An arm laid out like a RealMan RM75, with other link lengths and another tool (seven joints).
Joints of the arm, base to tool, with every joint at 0 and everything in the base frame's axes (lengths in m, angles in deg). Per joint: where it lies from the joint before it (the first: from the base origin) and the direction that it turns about. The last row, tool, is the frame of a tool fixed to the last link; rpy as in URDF.
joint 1: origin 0 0 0.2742 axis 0 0 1
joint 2: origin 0 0 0 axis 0 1 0
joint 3: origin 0 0 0.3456 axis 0 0 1
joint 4: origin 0 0 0 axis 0 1 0
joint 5: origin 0 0 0.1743 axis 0 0 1
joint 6: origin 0 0 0 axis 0 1 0
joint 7: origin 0 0 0.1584 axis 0 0 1
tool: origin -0.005 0.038 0.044 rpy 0 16.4 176.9
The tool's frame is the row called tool.
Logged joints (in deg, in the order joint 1, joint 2, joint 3, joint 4, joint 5, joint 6, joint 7), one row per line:
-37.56 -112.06 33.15 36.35 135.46 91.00 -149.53
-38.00 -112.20 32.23 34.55 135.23 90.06 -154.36
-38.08 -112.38 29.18 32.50 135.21 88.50 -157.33
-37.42 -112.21 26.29 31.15 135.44 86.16 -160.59
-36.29 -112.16 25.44 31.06 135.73 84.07 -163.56
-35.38 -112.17 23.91 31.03 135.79 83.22 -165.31
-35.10 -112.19 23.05 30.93 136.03 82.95 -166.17
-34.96 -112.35 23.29 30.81 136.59 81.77 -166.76
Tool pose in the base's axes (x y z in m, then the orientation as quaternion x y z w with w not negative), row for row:
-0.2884 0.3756 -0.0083 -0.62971 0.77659 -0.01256 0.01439
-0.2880 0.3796 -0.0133 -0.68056 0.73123 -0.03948 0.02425
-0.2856 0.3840 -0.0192 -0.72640 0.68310 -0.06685 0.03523
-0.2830 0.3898 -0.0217 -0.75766 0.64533 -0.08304 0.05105
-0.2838 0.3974 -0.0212 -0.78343 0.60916 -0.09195 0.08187
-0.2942 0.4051 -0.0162 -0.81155 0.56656 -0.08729 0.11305
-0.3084 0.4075 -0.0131 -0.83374 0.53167 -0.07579 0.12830
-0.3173 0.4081 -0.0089 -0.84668 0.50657 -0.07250 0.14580
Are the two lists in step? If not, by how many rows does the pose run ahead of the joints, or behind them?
The pose runs 2 rows behind the joints: the pose in row i belongs to the joints in row i - 2.
